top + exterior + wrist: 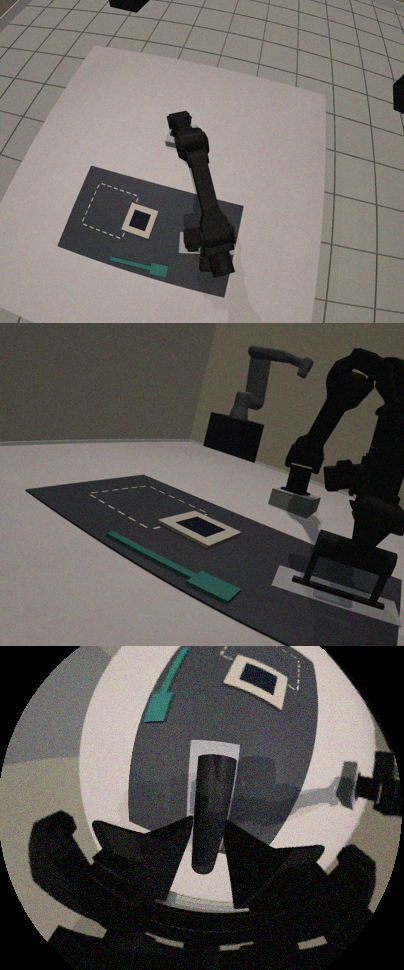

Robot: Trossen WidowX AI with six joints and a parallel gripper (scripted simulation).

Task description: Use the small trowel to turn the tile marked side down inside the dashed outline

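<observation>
Now: the dark mat 220 mm to the right of my gripper tip, 80 mm below it and 30 mm ahead of it. From my gripper tip the other things lie so: teal flat tool (170 mm to the right, 170 mm ahead, 60 mm below); then tile (260 mm to the right, 60 mm below, 20 mm ahead).
</observation>
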